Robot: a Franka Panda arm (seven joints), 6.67 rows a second.
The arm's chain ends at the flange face. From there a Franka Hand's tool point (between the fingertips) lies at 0.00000 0.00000 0.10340 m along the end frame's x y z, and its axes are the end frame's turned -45 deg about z.
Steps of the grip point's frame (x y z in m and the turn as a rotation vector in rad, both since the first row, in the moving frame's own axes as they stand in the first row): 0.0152 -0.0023 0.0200 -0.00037 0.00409 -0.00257; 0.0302 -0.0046 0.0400 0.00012 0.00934 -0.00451; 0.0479 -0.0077 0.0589 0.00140 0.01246 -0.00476; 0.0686 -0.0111 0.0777 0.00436 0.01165 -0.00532; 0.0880 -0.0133 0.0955 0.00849 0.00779 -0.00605; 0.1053 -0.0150 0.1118 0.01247 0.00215 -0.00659; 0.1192 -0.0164 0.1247 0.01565 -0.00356 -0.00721; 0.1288 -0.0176 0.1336 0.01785 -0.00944 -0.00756; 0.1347 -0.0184 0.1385 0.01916 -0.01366 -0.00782; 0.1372 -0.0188 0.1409 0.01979 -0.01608 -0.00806; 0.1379 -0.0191 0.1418 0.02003 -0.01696 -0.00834; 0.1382 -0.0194 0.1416 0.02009 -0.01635 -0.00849
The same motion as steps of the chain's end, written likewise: 0.0088 -0.0121 0.0200 0.00263 0.00315 -0.00257; 0.0174 -0.0239 0.0400 0.00669 0.00652 -0.00451; 0.0276 -0.0383 0.0589 0.00980 0.00782 -0.00476; 0.0401 -0.0552 0.0777 0.01132 0.00515 -0.00532; 0.0529 -0.0704 0.0955 0.01151 -0.00049 -0.00605; 0.0646 -0.0840 0.1118 0.01034 -0.00730 -0.00659; 0.0741 -0.0950 0.1247 0.00855 -0.01358 -0.00721; 0.0806 -0.1029 0.1336 0.00595 -0.01930 -0.00756; 0.0846 -0.1079 0.1385 0.00389 -0.02321 -0.00782; 0.0863 -0.1100 0.1409 0.00262 -0.02536 -0.00806; 0.0867 -0.1108 0.1418 0.00217 -0.02616 -0.00834; 0.0867 -0.1112 0.1416 0.00264 -0.02577 -0.00849
